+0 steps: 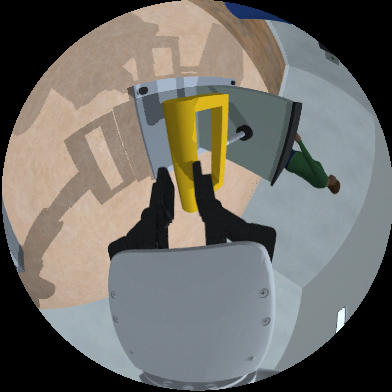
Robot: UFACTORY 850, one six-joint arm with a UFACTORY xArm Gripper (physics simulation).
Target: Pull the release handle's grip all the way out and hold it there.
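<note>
The release handle's yellow grip (181,130) is a thick round bar joined to a rectangular loop on its right. A thin pale rod (234,139) runs from behind the grip to a round black collar (243,132) on the grey-green face of the housing (267,130). A length of the rod shows between grip and collar. My gripper (182,174) is shut on the lower part of the round bar, with one black finger on its left and the other inside the loop on its right. The rod's end at the grip is hidden behind the yellow loop.
The housing's pale plate (150,145), with dark bolts, stands behind and left of the grip. A dark edge strip (287,145) bounds the housing's right side. A tan surface (55,200) carries shadows of the arm. A person in green (307,167) is at the right, on the grey floor.
</note>
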